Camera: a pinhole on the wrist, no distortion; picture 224 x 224 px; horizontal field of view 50.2 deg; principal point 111.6 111.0 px. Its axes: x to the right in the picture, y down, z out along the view. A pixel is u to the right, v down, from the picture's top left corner.
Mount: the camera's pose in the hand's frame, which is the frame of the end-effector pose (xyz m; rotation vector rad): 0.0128 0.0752 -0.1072 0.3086 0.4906 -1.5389
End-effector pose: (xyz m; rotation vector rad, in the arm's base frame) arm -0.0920 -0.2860 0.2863 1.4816 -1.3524 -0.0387
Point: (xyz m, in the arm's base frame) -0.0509 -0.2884 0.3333
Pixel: 191.2 168.5
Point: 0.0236 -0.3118 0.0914
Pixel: outside the picture
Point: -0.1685 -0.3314 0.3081
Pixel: 7.5 89.9
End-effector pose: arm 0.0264 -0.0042 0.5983 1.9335 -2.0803 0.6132
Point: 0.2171 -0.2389 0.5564
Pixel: 171.2 186.7
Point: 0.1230 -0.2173 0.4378
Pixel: 87.2 142.4
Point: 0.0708 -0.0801 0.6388
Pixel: 191.5 187.0
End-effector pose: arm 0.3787 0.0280 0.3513 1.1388 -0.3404 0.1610
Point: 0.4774 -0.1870 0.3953
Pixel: 101.9 157.0
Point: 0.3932 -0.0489 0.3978
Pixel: 74.3 107.6
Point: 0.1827 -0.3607 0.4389
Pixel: 32.8 9.6
